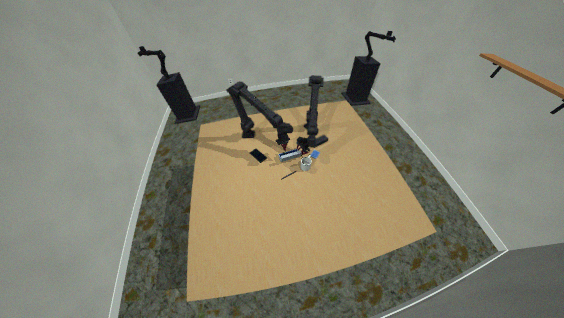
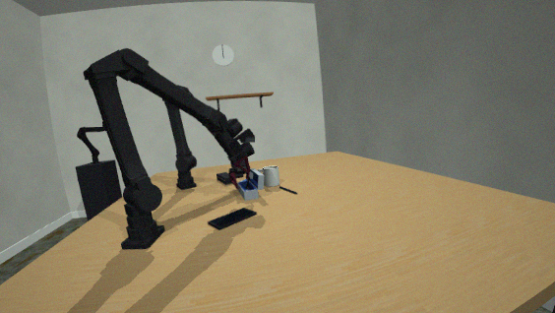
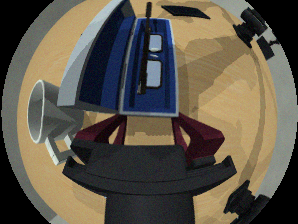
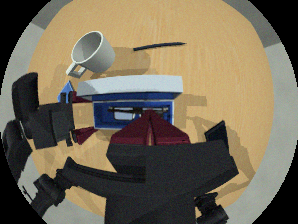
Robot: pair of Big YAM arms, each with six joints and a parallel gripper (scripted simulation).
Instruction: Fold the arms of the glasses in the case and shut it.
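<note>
My right gripper is now 10 mm past the black-framed glasses, 30 mm to the right of it and 80 mm above it. The rest, counted from my right hand: white mug: 110 mm ahead, 150 mm to the left, 80 mm below; then glasses case: 20 mm ahead, 40 mm to the left, 70 mm below; then blue card: 260 mm to the left, 110 mm below.
</note>
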